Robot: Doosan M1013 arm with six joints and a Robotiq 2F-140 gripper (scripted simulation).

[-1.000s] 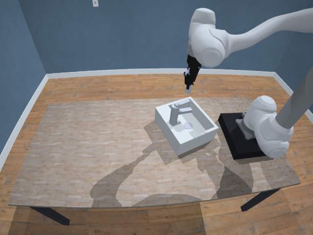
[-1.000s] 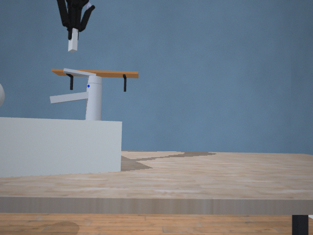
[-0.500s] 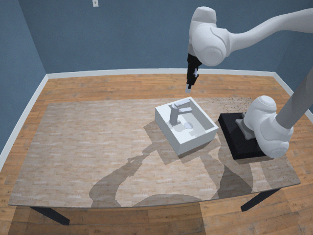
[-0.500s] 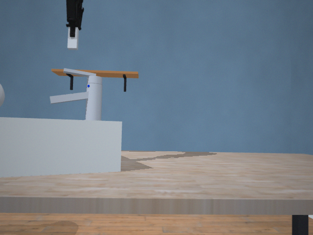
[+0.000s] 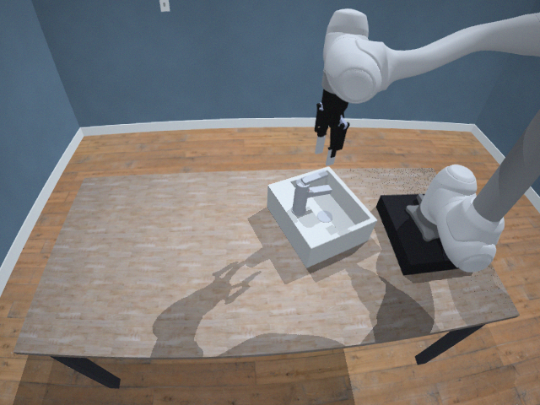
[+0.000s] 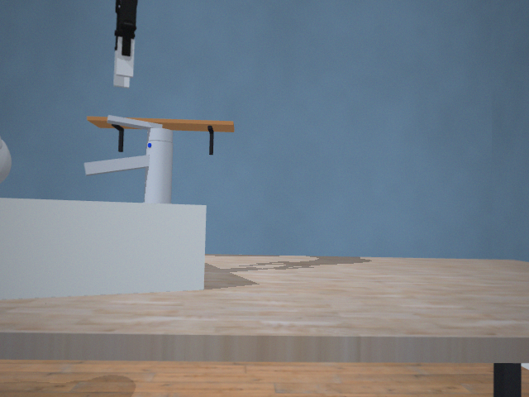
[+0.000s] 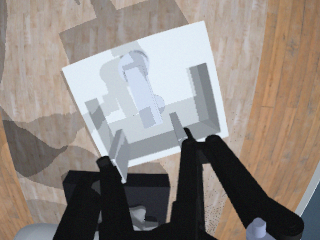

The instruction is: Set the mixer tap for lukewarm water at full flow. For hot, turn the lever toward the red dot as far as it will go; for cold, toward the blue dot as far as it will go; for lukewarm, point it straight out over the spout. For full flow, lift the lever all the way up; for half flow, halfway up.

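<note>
My hand is 100 mm above the lever, 20 mm short of it and 10 mm to the right of it. Round my hand: white basin: 340 mm below, 50 mm behind, 10 mm to the right; then grey mixer tap: 150 mm below, 40 mm ahead, 10 mm to the left.
</note>
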